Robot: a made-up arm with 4 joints. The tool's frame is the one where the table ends.
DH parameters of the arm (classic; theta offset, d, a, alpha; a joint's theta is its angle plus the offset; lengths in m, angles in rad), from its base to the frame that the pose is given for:
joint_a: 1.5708 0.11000 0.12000 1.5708
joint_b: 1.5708 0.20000 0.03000 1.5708
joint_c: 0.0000 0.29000 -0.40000 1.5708
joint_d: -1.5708 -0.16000 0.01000 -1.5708
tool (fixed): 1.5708 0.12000 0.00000 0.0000
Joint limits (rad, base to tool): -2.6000..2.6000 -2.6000..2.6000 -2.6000..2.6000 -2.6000..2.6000
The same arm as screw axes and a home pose.
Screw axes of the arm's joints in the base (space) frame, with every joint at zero. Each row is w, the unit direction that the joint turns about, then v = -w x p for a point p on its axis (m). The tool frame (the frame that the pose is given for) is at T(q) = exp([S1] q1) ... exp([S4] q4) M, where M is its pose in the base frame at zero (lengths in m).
S1: w 0 0 1 v 0.0000 0.0000 0.0000
S2: w 1 0 0 v 0.0000 0.1100 -0.1200
S3: w 0 1 0 v -0.1400 0.0000 0.2000
S4: w -1 0 0 v 0.0000 0.2600 0.4100
M: xyz 0.3600 0.4000 -0.1400 (m) rpy 0.00 0.00 0.00 (deg, as in URDF)
Joint limits (deg, base to tool): -148.97..148.97 -148.97..148.97 -148.97..148.97 -148.97..148.97

